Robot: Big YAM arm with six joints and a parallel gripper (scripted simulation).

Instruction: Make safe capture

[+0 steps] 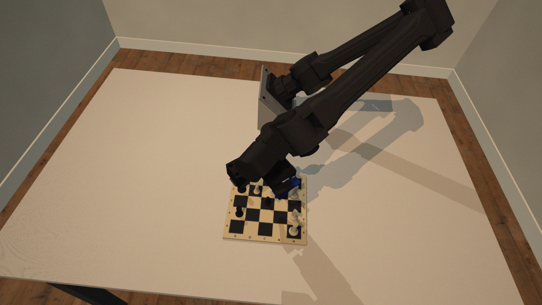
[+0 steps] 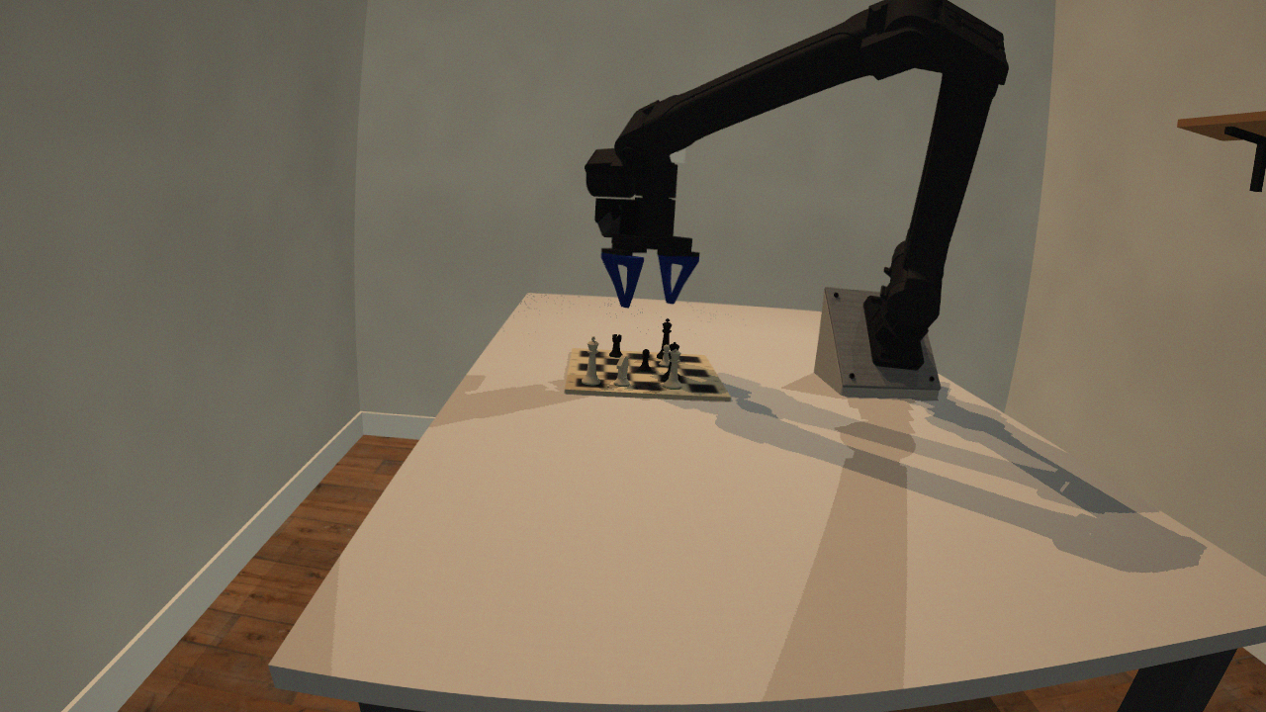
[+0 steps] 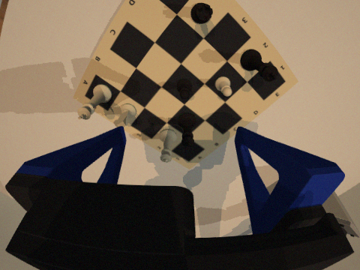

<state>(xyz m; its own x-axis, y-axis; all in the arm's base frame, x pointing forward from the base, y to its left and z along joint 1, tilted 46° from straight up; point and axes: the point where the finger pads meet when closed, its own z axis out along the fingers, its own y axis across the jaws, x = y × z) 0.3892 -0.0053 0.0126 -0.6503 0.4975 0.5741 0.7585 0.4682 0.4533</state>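
My hand is 90 mm above the black pawn. Also, from my hand: white pawn (40 mm behind, 40 mm to the right, 90 mm below); then chessboard (110 mm below); then black king (40 mm behind, 80 mm to the right, 70 mm below).
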